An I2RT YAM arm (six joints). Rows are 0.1 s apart.
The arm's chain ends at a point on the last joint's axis. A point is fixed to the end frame.
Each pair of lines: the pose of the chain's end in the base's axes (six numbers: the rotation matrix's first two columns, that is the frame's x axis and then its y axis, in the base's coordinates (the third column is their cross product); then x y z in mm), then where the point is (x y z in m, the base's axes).
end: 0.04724 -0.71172 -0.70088 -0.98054 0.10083 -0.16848 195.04 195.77 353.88
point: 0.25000 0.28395 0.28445
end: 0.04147 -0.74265 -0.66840 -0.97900 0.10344 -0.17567 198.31 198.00 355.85
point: 0.25437 0.28243 0.28273
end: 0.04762 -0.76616 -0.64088 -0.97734 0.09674 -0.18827 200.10 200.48 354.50
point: 0.25683 0.28224 0.27891
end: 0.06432 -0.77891 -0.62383 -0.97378 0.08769 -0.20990 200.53 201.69 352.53
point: 0.25838 0.28218 0.27643
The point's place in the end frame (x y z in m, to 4 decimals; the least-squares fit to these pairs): -0.0115 -0.0333 0.1199
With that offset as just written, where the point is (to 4 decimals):
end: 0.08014 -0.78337 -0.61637 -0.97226 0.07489 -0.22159 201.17 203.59 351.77
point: 0.2590 0.2841 0.2756
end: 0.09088 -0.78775 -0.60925 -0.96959 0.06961 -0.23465 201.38 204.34 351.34
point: 0.2599 0.2845 0.2753
